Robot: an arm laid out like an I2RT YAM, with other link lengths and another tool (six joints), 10 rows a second.
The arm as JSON. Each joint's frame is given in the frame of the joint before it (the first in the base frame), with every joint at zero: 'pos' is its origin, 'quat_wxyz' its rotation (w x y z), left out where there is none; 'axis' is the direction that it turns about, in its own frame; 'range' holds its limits. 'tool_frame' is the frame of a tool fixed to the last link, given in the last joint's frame.
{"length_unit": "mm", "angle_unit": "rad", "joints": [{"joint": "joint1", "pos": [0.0, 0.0, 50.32], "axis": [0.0, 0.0, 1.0], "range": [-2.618, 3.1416]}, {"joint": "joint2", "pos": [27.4, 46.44, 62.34], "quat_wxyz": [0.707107, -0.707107, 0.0, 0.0], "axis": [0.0, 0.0, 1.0], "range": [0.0, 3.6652]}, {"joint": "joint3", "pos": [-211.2, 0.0, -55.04], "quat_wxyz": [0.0, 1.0, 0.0, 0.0], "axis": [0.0, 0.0, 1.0], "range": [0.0, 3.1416]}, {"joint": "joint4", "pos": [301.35, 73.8, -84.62], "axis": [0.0, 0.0, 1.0], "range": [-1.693, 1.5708]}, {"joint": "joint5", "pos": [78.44, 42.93, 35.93], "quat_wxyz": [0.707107, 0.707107, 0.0, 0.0], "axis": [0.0, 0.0, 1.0], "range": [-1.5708, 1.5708]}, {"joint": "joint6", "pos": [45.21, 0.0, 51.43], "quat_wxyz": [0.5, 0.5, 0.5, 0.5], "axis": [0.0, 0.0, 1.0], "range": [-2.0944, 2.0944]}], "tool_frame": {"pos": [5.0, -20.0, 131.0], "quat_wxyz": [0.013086, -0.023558, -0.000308, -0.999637]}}
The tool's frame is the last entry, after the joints.
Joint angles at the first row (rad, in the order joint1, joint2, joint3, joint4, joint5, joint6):
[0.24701, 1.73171, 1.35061, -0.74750, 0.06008, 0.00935]
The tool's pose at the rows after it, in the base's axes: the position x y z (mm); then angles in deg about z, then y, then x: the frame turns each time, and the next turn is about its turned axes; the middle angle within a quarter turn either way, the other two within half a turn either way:
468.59 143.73 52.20 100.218 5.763 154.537
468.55 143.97 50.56 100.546 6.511 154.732
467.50 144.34 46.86 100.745 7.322 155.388
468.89 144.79 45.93 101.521 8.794 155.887
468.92 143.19 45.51 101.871 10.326 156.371
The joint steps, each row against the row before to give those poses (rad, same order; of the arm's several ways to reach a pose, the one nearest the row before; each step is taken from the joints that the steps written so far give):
[0.00610, 0.01296, 0.01219, -0.00113, 0.01564, -0.01106]
[0.00419, 0.00573, 0.00192, 0.00000, 0.01107, -0.00650]
[0.00612, 0.01146, 0.00460, -0.00536, 0.01373, -0.00189]
[0.00686, 0.01751, 0.01866, -0.00992, 0.02060, -0.01527]
[0.00495, 0.00877, 0.00991, -0.00991, 0.02403, -0.01030]

